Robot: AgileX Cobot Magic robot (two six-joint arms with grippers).
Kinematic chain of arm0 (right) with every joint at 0, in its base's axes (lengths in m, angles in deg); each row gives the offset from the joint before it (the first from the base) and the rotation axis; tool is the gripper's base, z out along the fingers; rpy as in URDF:
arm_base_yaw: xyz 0 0 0.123 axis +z
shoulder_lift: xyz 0 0 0 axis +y
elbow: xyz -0.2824 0 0.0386 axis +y
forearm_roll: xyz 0.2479 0 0.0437 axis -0.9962 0 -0.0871
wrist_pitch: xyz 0 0 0 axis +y
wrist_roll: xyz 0.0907 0 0.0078 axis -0.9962 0 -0.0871
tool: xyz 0 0 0 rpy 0 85 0
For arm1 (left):
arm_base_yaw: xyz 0 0 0.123 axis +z
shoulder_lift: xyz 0 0 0 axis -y
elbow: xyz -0.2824 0 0.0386 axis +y
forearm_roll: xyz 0.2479 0 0.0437 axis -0.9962 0 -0.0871
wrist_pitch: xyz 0 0 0 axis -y
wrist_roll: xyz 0.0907 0 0.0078 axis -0.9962 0 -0.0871
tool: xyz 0 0 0 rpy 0 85 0
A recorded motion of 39 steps. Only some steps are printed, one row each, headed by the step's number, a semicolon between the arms.
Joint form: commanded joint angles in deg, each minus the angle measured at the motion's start. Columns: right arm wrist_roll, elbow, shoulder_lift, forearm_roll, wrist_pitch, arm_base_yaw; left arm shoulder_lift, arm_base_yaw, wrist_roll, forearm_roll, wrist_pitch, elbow.
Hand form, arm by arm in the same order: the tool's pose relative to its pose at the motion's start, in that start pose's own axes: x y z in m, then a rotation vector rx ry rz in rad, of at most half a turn. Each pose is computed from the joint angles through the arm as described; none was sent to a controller.
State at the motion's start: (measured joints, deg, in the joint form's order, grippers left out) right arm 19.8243 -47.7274 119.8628 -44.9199 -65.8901 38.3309; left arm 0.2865 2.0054 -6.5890 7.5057 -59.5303 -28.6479
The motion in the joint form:
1: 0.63 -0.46 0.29 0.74 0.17 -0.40; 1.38 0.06 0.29 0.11 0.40 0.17
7: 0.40 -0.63 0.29 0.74 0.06 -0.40; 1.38 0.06 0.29 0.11 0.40 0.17
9: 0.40 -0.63 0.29 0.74 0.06 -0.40; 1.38 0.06 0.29 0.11 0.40 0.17
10: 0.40 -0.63 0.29 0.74 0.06 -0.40; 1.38 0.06 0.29 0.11 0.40 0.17
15: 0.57 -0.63 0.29 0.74 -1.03 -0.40; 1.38 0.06 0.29 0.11 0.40 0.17
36: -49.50 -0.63 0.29 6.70 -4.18 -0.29; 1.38 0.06 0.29 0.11 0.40 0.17
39: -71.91 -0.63 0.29 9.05 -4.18 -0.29; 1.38 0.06 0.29 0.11 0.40 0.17
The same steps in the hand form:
1: -0.0001 0.0001 0.0027 -0.0052 -0.0030 -0.0135; 0.0017 -0.0005 -0.0026 -0.0010 -0.0281 -0.0041
7: -0.0009 0.0004 0.0032 -0.0047 -0.0071 -0.0076; 0.0017 -0.0005 -0.0026 -0.0010 -0.0281 -0.0041
9: -0.0009 0.0004 0.0032 -0.0047 -0.0071 -0.0076; 0.0017 -0.0005 -0.0026 -0.0010 -0.0281 -0.0041
10: -0.0009 0.0004 0.0032 -0.0047 -0.0071 -0.0076; 0.0017 -0.0005 -0.0026 -0.0010 -0.0281 -0.0041
15: -0.0025 -0.0001 0.0032 0.0019 -0.0250 -0.0105; 0.0017 -0.0005 -0.0026 -0.0010 -0.0281 -0.0041
36: -0.0100 0.0072 0.0021 -0.1146 -0.0713 0.8228; 0.0017 -0.0005 -0.0026 -0.0010 -0.0281 -0.0041
39: -0.0110 0.0105 0.0016 -0.1691 -0.0380 1.1968; 0.0017 -0.0005 -0.0026 -0.0010 -0.0281 -0.0041

